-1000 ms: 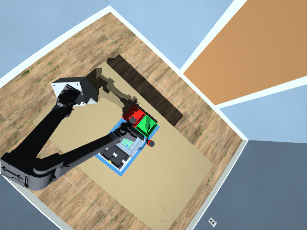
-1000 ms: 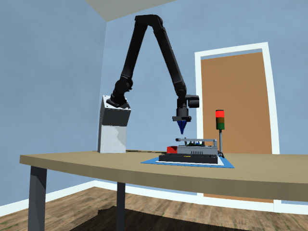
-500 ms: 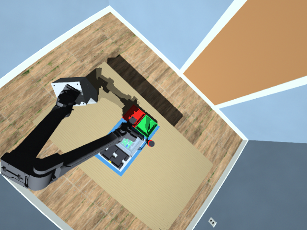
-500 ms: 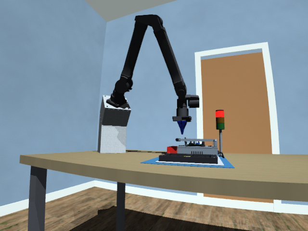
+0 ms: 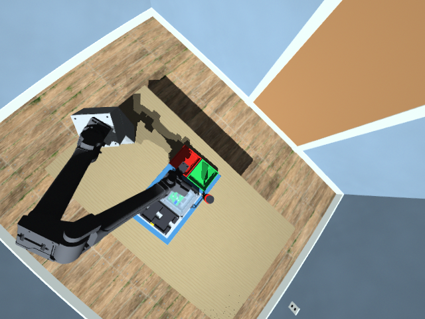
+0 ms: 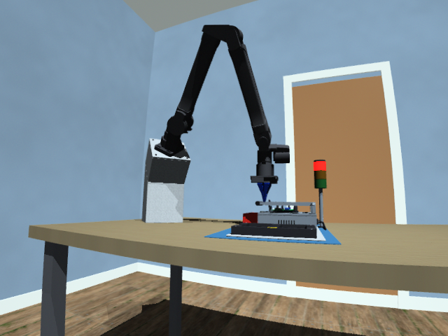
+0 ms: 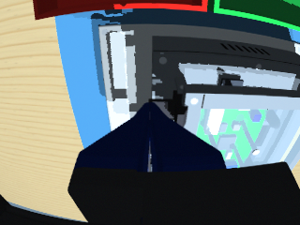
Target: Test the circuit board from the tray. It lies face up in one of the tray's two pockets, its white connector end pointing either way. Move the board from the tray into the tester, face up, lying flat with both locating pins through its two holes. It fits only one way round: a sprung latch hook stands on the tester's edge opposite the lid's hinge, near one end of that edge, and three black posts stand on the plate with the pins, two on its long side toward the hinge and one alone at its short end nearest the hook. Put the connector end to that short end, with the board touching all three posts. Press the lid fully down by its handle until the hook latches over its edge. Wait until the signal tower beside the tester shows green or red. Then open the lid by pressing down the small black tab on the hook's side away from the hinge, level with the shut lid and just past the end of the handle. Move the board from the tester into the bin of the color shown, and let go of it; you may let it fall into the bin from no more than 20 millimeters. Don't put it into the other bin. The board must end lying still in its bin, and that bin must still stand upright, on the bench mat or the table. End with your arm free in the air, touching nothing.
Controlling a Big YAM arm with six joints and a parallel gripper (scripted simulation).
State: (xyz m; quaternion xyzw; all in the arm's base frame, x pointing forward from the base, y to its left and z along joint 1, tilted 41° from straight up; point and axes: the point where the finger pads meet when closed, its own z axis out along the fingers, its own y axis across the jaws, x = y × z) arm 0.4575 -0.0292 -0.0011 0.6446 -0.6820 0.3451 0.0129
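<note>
My hand is 1 cm short of the black latch hook and 1 cm above it. Also, from my hand: green circuit board: 6 cm ahead, 7 cm to the right, 3 cm below; then tester plate: 7 cm ahead, 7 cm to the right, 4 cm below; then tester lid: 7 cm ahead, 7 cm to the right, 1 cm below.
</note>
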